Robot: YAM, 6 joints.
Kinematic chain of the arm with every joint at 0, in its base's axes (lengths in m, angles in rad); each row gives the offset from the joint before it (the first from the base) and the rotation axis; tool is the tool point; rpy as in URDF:
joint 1: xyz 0 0 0.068 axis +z
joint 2: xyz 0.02 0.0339 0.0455 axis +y
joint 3: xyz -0.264 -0.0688 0 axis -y
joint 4: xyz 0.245 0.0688 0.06 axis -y
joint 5: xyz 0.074 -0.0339 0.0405 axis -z
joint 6: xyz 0.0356 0 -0.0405 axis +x
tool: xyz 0 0 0 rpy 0 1.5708 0
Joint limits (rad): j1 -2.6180..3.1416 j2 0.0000..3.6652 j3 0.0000..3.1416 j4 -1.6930..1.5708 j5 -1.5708..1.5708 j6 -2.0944..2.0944
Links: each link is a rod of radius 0.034 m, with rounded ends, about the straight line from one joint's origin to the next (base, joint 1, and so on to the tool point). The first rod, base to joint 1, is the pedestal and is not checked.
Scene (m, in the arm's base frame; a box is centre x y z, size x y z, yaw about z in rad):
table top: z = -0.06
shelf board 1: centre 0.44 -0 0 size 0.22 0.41 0.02 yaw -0.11
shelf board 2: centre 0.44 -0 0.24 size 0.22 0.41 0.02 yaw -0.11
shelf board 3: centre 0.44 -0 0.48 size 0.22 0.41 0.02 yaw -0.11
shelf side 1: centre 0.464 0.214 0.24 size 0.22 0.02 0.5 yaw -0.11
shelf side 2: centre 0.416 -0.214 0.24 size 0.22 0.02 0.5 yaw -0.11
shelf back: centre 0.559 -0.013 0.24 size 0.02 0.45 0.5 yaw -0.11
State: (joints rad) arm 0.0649 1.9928 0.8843 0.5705 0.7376 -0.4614
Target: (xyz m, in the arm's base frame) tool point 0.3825 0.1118 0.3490
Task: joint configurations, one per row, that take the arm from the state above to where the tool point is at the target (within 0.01 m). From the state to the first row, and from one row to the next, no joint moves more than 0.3 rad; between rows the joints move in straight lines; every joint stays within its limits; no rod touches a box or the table.
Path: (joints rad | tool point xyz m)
1: 0.3332 1.8609 0.7762 0.4489 0.7832 -0.1947 | 0.3322 0.0884 0.1190
2: 0.6014 1.7291 0.6681 0.3273 0.8288 0.0720 | 0.2675 0.1517 0.1240
3: 0.8697 1.5972 0.5599 0.2057 0.8744 0.3386 | 0.1940 0.1875 0.1254
4: 1.1380 1.4653 0.4518 0.0841 0.9200 0.6053 | 0.1221 0.1968 0.1233
5: 1.4062 1.3335 0.3437 -0.0375 0.9657 0.8720 | 0.0602 0.1839 0.1176
6: 1.6745 1.2016 0.2356 -0.1591 1.0113 1.1387 | 0.0141 0.1557 0.1085
7: 1.4883 1.2066 0.3365 -0.0265 0.9692 0.8720 | 0.0448 0.1855 0.1380
8: 1.3021 1.2117 0.4375 0.1060 0.9271 0.6053 | 0.0856 0.2038 0.1732
9: 1.1160 1.2167 0.5384 0.2386 0.8850 0.3386 | 0.1320 0.2073 0.2130
10: 0.9298 1.2217 0.6394 0.3712 0.8429 0.0720 | 0.1785 0.1948 0.2565
11: 0.7436 1.2268 0.7403 0.5038 0.8009 -0.1947 | 0.2192 0.1669 0.3022
12: 0.5575 1.2318 0.8413 0.6363 0.7588 -0.4614 | 0.2492 0.1265 0.3490
13: 0.4499 1.4620 1.0482 0.6502 0.7319 -0.4614 | 0.3142 0.1253 0.3559
14: 0.3423 1.6921 1.2551 0.6641 0.7050 -0.4614 | 0.3825 0.1118 0.3490

